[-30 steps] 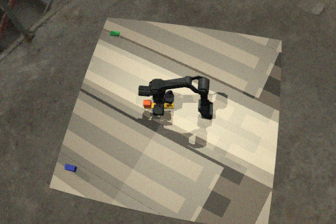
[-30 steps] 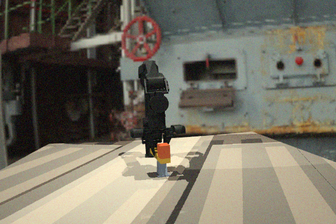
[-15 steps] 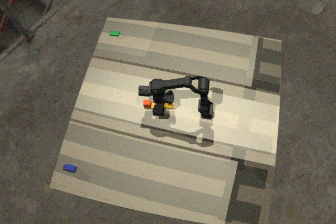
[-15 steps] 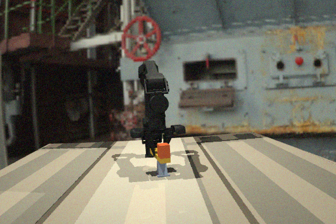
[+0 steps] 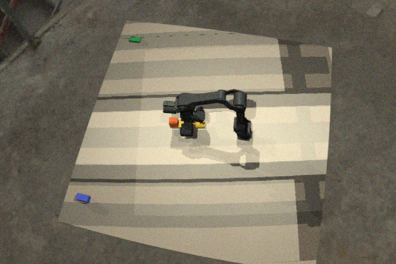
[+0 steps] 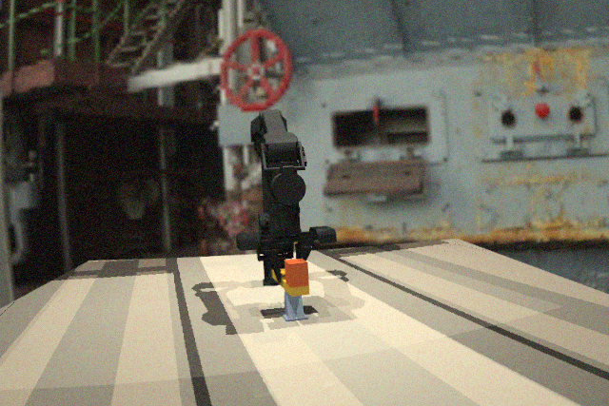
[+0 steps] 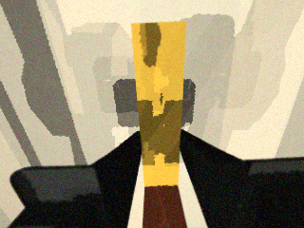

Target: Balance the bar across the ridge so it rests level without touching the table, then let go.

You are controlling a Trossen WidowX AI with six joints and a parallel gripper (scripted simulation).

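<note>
Right now my gripper tip is 3 cm short of the small grey-blue ridge, 1 cm to the right of it and 1 cm above it. The rest, counted from my gripper tip: green block 52 cm to the right, 46 cm ahead, 6 cm below; then blue block 48 cm to the left, 46 cm ahead, 5 cm below.
</note>
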